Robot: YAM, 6 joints.
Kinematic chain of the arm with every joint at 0, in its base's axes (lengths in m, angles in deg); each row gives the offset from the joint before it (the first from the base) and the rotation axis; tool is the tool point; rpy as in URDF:
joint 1: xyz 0 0 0.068 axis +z
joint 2: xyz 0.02 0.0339 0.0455 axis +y
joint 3: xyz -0.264 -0.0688 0 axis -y
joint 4: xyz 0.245 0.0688 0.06 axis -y
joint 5: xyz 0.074 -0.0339 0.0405 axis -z
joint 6: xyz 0.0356 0 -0.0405 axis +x
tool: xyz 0 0 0 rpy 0 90 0
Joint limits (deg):
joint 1: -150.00..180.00
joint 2: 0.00..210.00
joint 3: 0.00..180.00
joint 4: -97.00..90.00
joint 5: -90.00..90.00
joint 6: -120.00..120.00
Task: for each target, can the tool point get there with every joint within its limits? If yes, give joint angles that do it. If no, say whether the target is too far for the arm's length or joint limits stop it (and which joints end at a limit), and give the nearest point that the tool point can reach.
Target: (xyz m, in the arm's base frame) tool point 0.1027 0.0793 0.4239
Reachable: yes | joints 49.34 53.91 80.84 -70.32 47.46 79.26
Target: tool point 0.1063 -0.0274 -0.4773
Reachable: no: joint limits stop it (at a limit: joint 2) | nearest point 0.1393 -0.0359 -0.3648 | short by 0.118 m
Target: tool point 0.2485 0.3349 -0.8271
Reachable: no: too far | nearest point 0.1921 0.2589 -0.3727 | short by 0.464 m
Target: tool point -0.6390 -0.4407 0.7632
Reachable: no: too far | nearest point -0.4072 -0.2809 0.5213 | short by 0.371 m
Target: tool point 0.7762 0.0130 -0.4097
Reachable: no: too far | nearest point 0.5392 0.0090 -0.2340 | short by 0.295 m
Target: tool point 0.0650 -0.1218 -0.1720
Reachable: yes | joints -65.42 186.30 74.29 -64.36 -13.72 19.11
